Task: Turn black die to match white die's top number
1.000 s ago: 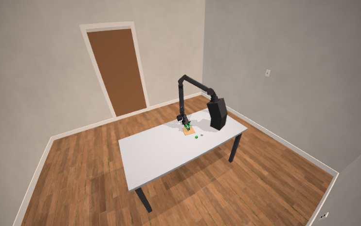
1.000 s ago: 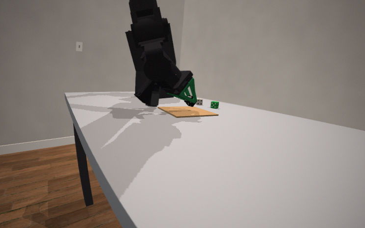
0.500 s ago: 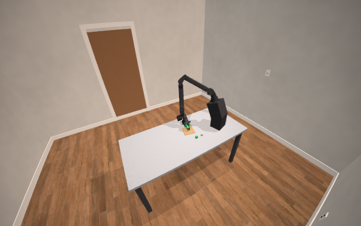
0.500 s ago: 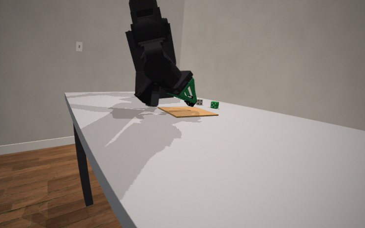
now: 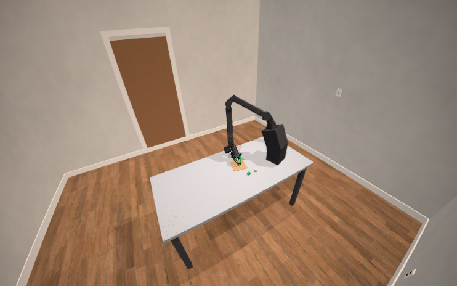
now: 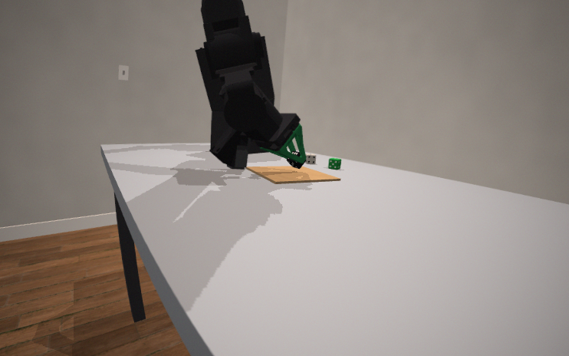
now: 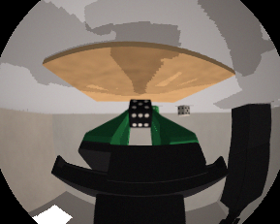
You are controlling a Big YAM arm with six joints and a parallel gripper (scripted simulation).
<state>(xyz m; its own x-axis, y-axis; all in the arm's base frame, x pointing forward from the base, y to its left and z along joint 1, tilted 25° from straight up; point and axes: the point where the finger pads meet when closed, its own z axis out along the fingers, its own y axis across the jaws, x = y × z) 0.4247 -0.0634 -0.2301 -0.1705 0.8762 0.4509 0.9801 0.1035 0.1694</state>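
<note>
Now: hand 1 cm to the left of the tan mat and 3 cm above it. The rest, counted from my hand: black die: right at my hand; green die: 4 cm behind, 14 cm to the left, 2 cm below; white die: 12 cm behind, 13 cm to the left, 2 cm below.
</note>
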